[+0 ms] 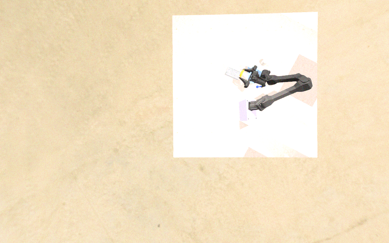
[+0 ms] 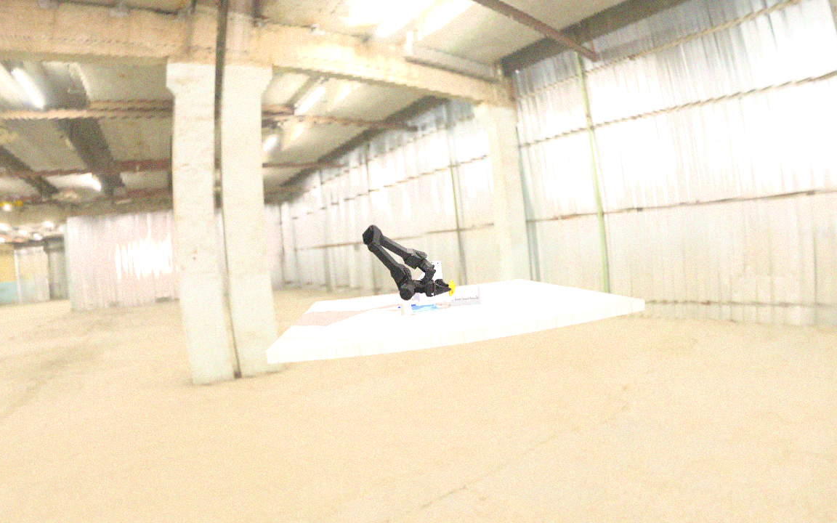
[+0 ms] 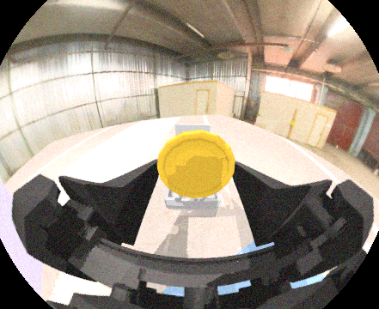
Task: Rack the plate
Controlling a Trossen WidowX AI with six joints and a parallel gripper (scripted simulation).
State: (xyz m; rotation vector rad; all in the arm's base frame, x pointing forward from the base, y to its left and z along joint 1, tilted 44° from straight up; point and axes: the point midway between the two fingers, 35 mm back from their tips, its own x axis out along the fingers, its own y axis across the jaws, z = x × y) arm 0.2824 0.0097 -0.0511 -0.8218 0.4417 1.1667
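The grey dish rack is 5 cm to the left of my gripper tip, 5 cm below it and 2 cm ahead of it. The rest, counted from my gripper tip: light blue mat 15 cm to the right, 7 cm below, 2 cm ahead; yellow plate 1 cm to the right; blue utensil 20 cm to the right, 8 cm behind, 7 cm below.
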